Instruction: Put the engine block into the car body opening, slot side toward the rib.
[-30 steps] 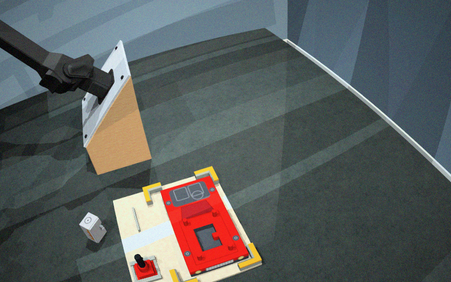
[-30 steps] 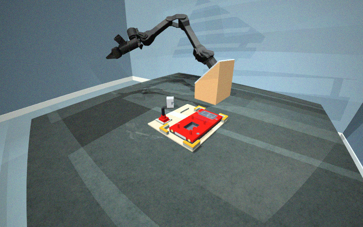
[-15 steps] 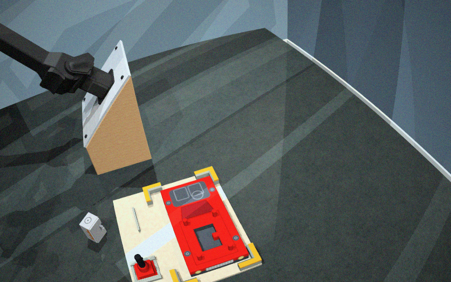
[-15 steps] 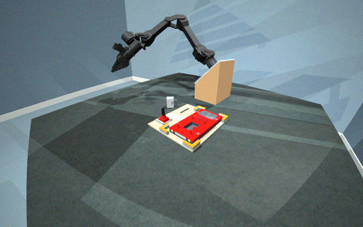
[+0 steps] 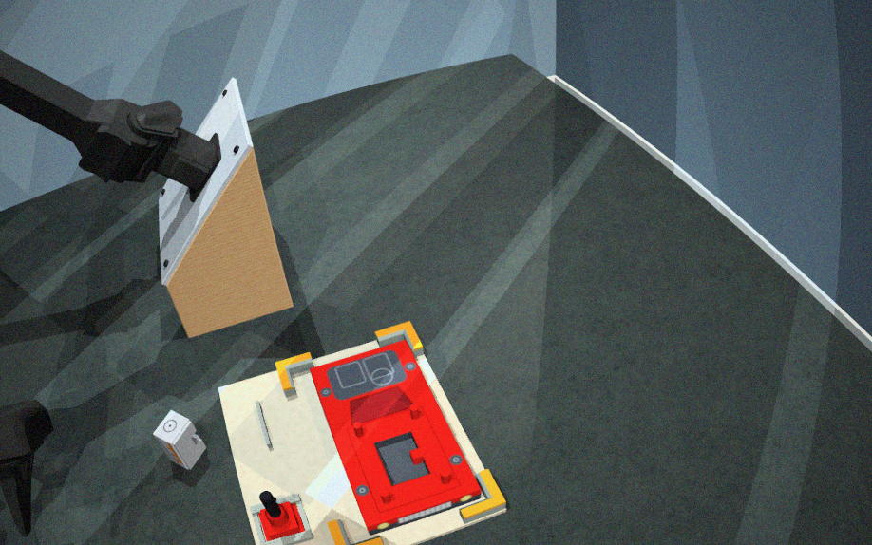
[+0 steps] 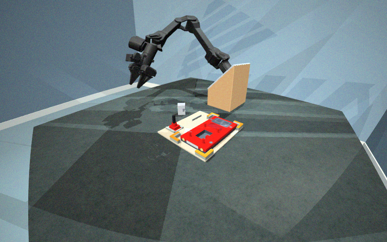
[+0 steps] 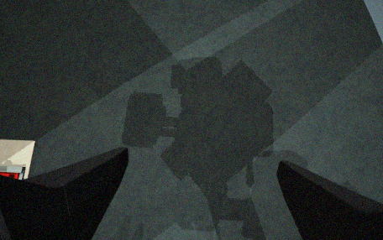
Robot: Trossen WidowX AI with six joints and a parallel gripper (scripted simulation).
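Right now my gripper tip is 160 mm to the right of the grey engine block, 150 mm past it and 120 mm above it. Round my gripper tip: grey bar (340 mm to the left, 130 mm below, 90 mm behind).
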